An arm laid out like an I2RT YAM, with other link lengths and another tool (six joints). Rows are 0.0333 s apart.
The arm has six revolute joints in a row. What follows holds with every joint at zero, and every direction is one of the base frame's. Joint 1 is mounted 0.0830 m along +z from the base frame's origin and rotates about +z. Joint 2 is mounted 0.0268 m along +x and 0.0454 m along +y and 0.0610 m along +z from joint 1 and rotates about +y. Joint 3 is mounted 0.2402 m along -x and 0.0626 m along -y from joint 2 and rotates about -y. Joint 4 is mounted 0.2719 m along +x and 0.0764 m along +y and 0.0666 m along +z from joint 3 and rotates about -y. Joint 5 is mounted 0.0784 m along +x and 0.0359 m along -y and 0.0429 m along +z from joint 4 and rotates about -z. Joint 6 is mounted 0.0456 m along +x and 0.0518 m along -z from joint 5 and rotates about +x. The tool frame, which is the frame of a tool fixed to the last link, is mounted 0.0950 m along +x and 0.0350 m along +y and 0.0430 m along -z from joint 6; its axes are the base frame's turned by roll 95.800, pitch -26.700 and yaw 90.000 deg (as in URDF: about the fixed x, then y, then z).
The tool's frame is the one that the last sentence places.
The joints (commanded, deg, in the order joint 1, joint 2, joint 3, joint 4, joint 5, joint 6), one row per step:
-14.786, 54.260, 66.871, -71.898, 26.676, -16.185
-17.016, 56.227, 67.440, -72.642, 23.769, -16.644
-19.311, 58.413, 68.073, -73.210, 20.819, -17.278
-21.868, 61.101, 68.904, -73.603, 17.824, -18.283
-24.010, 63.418, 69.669, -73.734, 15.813, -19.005
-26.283, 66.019, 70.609, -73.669, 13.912, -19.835
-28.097, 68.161, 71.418, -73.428, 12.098, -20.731
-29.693, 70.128, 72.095, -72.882, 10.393, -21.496
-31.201, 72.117, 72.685, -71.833, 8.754, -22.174
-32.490, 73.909, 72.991, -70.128, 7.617, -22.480
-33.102, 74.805, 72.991, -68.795, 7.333, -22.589
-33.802, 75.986, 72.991, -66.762, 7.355, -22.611
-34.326, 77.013, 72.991, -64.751, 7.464, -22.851
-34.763, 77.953, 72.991, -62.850, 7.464, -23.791
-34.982, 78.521, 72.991, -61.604, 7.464, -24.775
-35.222, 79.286, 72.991, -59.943, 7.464, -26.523
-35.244, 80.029, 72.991, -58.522, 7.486, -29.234
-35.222, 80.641, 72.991, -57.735, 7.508, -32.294
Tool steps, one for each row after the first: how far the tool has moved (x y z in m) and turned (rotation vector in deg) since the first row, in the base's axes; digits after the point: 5 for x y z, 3 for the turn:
0.00139, -0.00153, -0.00519, 2.873, 1.612, -0.431
0.00359, -0.00371, -0.01036, 5.837, 3.125, -0.838
0.00682, -0.00773, -0.01575, 8.899, 4.733, -1.254
0.00983, -0.01277, -0.01986, 11.102, 5.832, -1.961
0.01365, -0.01954, -0.02402, 13.225, 6.801, -2.774
0.01753, -0.02520, -0.02743, 15.066, 7.317, -3.088
0.02209, -0.03086, -0.03098, 16.702, 7.448, -3.321
0.02809, -0.03750, -0.03512, 18.114, 7.167, -3.534
0.03516, -0.04531, -0.04000, 18.909, 6.433, -4.013
0.03950, -0.05055, -0.04317, 18.915, 5.886, -4.347
0.04571, -0.05851, -0.04734, 18.485, 5.067, -4.936
0.05162, -0.06603, -0.05092, 17.841, 4.302, -5.191
0.05676, -0.07316, -0.05419, 17.087, 3.842, -4.715
0.05991, -0.07778, -0.05612, 16.451, 3.681, -4.022
0.06387, -0.08402, -0.05871, 15.465, 3.688, -2.687
0.06686, -0.08946, -0.06128, 14.274, 4.363, -0.366
0.06767, -0.09351, -0.06355, 13.248, 5.619, 2.241

